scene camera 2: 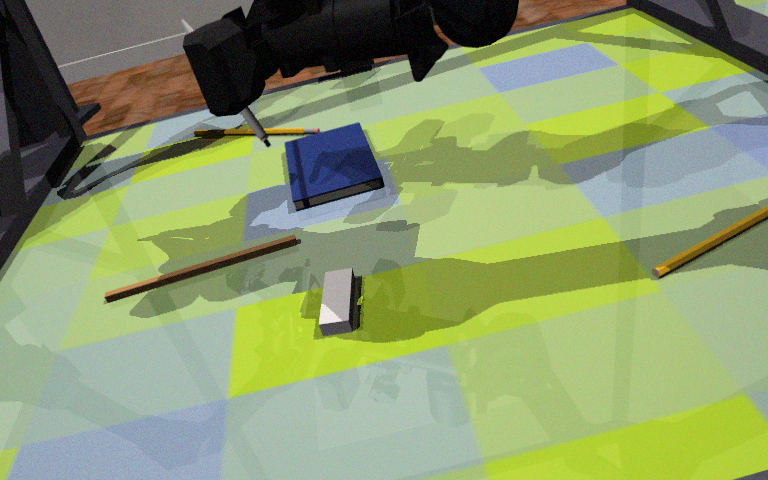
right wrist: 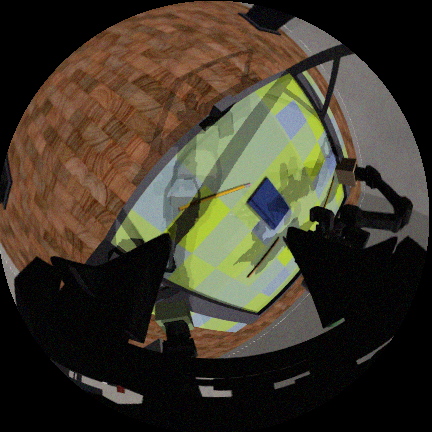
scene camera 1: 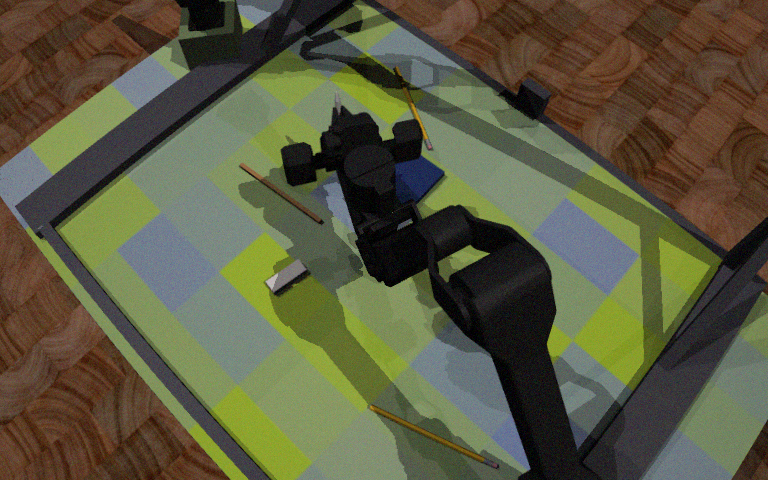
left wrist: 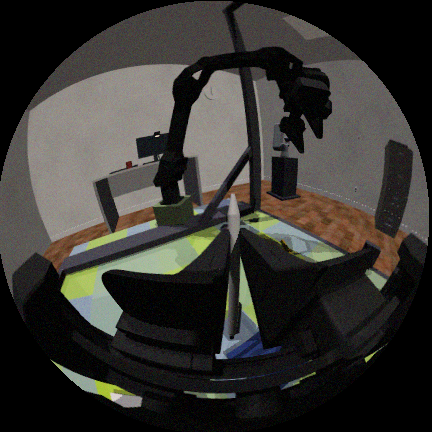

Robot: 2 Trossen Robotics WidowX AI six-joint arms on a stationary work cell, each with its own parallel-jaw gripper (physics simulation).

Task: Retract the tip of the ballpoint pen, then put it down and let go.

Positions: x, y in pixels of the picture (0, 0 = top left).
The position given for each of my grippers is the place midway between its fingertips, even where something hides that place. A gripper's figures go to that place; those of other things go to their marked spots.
Labels:
My left gripper [scene camera 2: 198, 49] is 0.58 m from the lens. A brown stick [scene camera 2: 286, 242]: 0.55 m from the lens. A block [scene camera 2: 337, 307] is 0.45 m from the lens. The marked spots on the brown stick and the block are 0.12 m apart.

